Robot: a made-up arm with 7 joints.
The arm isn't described. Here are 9 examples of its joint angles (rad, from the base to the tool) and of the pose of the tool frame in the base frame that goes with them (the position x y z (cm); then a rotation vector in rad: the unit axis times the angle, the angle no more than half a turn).
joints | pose
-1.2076 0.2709 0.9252 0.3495 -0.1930 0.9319 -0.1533 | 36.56 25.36 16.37 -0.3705 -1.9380 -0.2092
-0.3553 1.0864 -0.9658 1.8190 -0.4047 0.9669 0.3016 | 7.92 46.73 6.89 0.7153 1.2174 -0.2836
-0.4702 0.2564 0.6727 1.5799 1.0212 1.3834 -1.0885 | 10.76 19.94 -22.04 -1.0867 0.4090 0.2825
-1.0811 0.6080 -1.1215 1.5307 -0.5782 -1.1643 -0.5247 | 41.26 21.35 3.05 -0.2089 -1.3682 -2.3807
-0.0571 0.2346 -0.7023 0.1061 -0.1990 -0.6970 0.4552 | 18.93 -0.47 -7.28 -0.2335 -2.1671 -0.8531
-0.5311 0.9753 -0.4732 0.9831 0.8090 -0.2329 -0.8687 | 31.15 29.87 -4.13 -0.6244 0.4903 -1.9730
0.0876 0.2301 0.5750 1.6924 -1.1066 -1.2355 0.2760 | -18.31 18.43 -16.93 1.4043 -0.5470 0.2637
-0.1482 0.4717 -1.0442 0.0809 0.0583 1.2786 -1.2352 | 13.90 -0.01 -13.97 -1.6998 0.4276 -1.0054
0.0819 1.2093 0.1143 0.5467 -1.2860 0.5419 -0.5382 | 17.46 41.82 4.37 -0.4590 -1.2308 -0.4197
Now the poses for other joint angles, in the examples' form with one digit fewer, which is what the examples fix.
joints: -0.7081 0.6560 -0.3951 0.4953 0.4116 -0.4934 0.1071
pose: 37.1 11.1 6.3 0.512 -1.497 -2.319
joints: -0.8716 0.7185 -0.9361 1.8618 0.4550 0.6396 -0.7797
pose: 27.6 37.5 -3.2 -0.202 0.768 -0.773
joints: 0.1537 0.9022 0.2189 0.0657 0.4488 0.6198 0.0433
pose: 20.9 28.1 6.0 0.721 -0.162 -1.404
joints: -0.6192 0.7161 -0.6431 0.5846 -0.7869 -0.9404 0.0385
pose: 34.6 17.6 -0.5 0.081 -2.287 -1.243
